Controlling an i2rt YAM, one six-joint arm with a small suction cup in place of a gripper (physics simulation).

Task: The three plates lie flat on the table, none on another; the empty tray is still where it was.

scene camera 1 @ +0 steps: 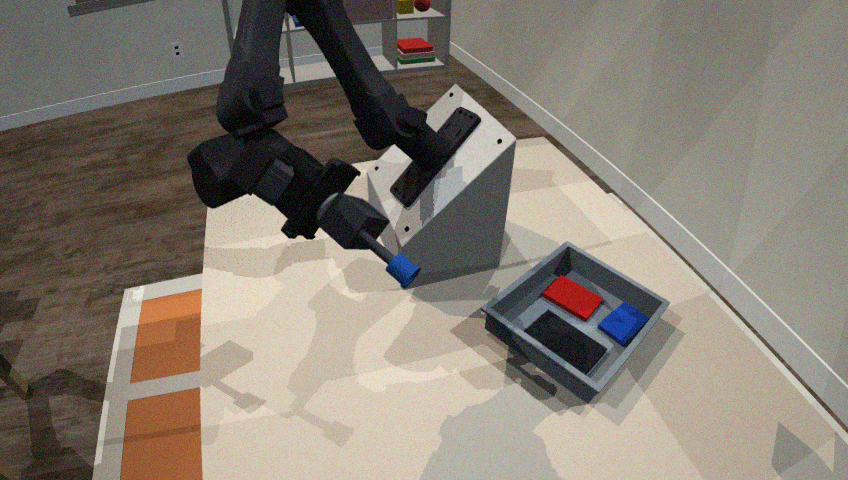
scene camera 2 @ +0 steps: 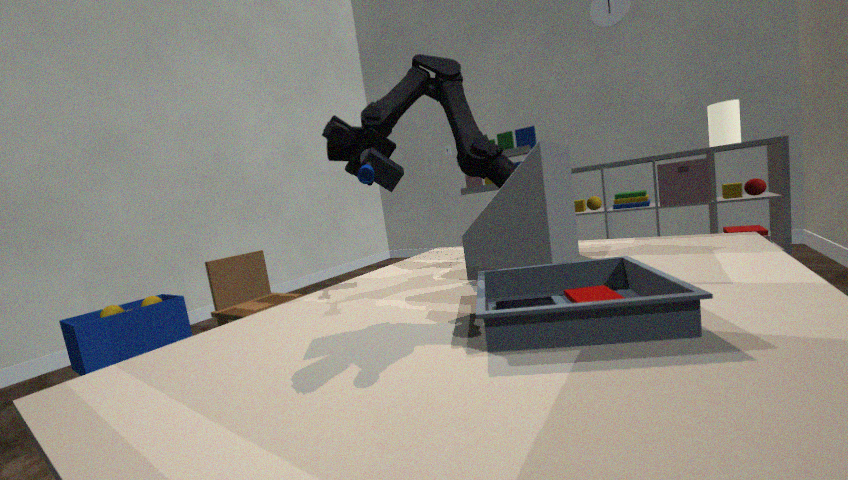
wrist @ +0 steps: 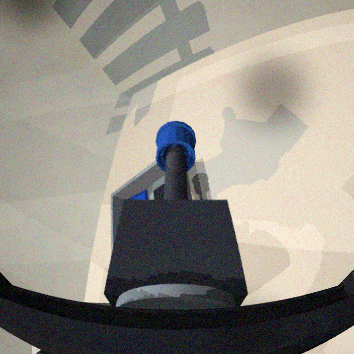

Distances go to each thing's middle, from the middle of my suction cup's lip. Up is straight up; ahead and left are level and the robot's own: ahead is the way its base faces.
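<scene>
The black plate [scene camera 1: 582, 352] is where I start: my suction cup is 240 mm above it, 260 mm to the right of it and 40 mm short of it. Counted from my suction cup, the blue plate [scene camera 1: 625, 322] is 50 mm ahead, 380 mm to the left and 240 mm below, while the red plate [scene camera 1: 570, 296] is 40 mm behind, 340 mm to the left and 240 mm below.
</scene>
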